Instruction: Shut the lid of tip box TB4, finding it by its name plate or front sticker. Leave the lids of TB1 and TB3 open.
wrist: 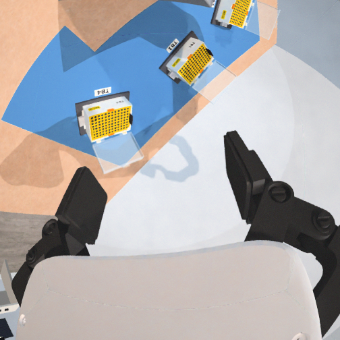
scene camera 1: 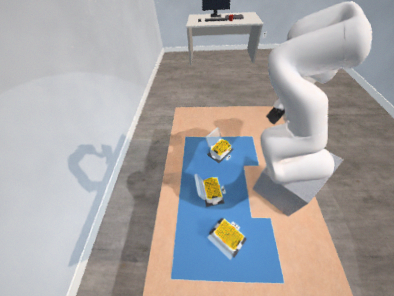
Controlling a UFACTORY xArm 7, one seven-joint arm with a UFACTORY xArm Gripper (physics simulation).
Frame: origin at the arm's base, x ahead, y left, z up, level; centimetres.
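Seen in the pictures: gripper, fingertip midpoint: (scene camera 1: 269, 120).
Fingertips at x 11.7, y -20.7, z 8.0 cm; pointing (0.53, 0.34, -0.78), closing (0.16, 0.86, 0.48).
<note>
Pixels of each thing's top centre, then the offset from my fingertips to it. Level surfaces: height alone.
- Tip box TB4, middle of its top: (scene camera 1: 221, 145) dy -6.4, dx +21.3, dz -28.6 cm
- middle box TB1, middle of its top: (scene camera 1: 212, 186) dy +22.7, dx +26.8, dz -28.6 cm
- third box, middle of its top: (scene camera 1: 229, 233) dy +45.8, dx +18.7, dz -28.6 cm
- blue mat, its level: dz -36.0 cm
- tan surface, its level: dz -36.3 cm
Tip box TB4 (scene camera 1: 220, 148) (wrist: 110, 122), named by its plate (wrist: 103, 92), is the far box in the scene view and the nearest in the wrist view. Its clear lid (scene camera 1: 214, 135) (wrist: 119, 153) stands open on the hinge side. The middle box TB1 (scene camera 1: 212, 188) (wrist: 193, 62) has its lid (scene camera 1: 199, 187) (wrist: 214, 83) open. A third box (scene camera 1: 228, 235) (wrist: 235, 12) also has its lid (scene camera 1: 220, 246) (wrist: 265, 21) open; its name is not readable. My gripper (scene camera 1: 274, 115) (wrist: 156, 167) is open and empty, above and apart from TB4.
The boxes stand on a blue mat (scene camera 1: 200, 265) (wrist: 45, 95) over a tan surface (scene camera 1: 160, 250) (wrist: 25, 200). A pale wall (scene camera 1: 65, 100) runs along the left in the scene view. A grey block (scene camera 1: 287, 195) is under the arm. A desk (scene camera 1: 225, 21) stands far back.
</note>
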